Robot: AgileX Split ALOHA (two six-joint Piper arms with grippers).
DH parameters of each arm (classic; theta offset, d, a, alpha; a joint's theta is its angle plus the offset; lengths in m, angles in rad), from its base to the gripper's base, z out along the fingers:
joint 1: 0 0.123 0 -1.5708
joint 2: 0.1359 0 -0.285 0
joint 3: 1.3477 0 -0.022 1.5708
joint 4: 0 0.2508 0 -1.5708
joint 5: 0 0 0.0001 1.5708
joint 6: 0 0.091 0 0
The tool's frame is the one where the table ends.
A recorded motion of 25 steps. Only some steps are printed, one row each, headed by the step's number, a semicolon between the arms.
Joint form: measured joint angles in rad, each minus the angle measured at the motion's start. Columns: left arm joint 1, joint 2, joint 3, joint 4, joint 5, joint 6; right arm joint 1, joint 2, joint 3, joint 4, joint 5, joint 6.
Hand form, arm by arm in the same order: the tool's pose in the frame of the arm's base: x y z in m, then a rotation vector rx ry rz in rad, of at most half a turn. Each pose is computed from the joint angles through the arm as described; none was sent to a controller.
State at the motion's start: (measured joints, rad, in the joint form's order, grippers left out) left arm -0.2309 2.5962 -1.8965 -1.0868 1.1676 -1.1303; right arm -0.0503 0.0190 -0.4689 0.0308 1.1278 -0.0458
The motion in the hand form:
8: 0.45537 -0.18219 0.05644 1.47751 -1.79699 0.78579; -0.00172 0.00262 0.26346 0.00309 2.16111 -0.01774
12: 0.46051 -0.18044 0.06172 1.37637 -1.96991 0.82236; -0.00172 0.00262 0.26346 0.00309 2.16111 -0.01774
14: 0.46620 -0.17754 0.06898 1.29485 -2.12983 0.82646; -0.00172 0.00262 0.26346 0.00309 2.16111 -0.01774
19: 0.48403 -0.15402 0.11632 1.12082 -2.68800 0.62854; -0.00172 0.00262 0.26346 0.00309 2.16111 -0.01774
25: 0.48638 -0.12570 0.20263 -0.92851 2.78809 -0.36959; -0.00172 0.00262 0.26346 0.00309 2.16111 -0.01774
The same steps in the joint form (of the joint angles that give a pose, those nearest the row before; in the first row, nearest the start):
8: 0.0000 0.0000 0.0000 0.0247 0.0000 0.0825; 0.0000 0.0000 0.0000 0.0000 0.0000 0.0000
12: 0.0000 0.0000 -0.0410 0.0913 0.0000 0.1798; 0.0000 0.0000 0.0000 0.0000 0.0000 0.0000
14: 0.0000 -0.0038 -0.0857 0.1764 0.0000 0.2382; 0.0000 0.0000 0.0000 0.0000 0.0000 0.0000
19: -0.0010 -0.0799 -0.2091 0.6072 0.0000 0.2818; 0.0000 0.0000 0.0000 0.0000 0.0000 0.0000
25: -0.0010 -0.2500 -0.2422 0.9607 0.0000 0.2884; 0.0000 0.0000 0.0000 0.0000 0.0000 0.0000

